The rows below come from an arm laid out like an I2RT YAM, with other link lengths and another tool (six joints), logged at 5 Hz.
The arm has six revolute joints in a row. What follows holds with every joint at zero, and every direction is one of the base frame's. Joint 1 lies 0.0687 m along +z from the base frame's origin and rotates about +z. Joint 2 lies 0.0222 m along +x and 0.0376 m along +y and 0.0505 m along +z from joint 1 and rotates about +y. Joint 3 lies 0.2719 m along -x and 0.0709 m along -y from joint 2 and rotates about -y. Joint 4 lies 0.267 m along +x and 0.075 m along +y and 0.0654 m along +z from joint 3 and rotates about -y. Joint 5 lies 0.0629 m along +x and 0.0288 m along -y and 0.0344 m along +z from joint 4 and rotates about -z. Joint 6 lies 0.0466 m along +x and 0.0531 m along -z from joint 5 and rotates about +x. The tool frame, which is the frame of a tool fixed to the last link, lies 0.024 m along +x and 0.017 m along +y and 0.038 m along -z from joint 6; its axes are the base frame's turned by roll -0.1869, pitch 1.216 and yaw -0.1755 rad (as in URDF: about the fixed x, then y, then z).
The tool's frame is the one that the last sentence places.
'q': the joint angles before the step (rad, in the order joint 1, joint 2, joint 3, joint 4, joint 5, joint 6). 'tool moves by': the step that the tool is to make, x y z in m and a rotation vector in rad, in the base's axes. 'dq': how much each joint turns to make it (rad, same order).
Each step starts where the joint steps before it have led.
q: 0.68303 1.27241 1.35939 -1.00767 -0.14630 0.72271
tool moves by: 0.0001 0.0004 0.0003 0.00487 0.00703 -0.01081
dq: 0.00007 -0.00009 -0.00016 -0.00030 0.00005 0.01378
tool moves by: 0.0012 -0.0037 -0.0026 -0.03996 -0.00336 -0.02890
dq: -0.00367 0.00003 0.00013 -0.02259 0.04166 0.00050
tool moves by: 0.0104 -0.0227 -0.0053 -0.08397 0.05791 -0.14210
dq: -0.08565 -0.00053 0.00031 -0.09510 0.05862 0.02921
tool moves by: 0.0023 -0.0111 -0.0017 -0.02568 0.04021 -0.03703
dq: -0.04551 0.00025 -0.00012 -0.04769 -0.00424 -0.00734
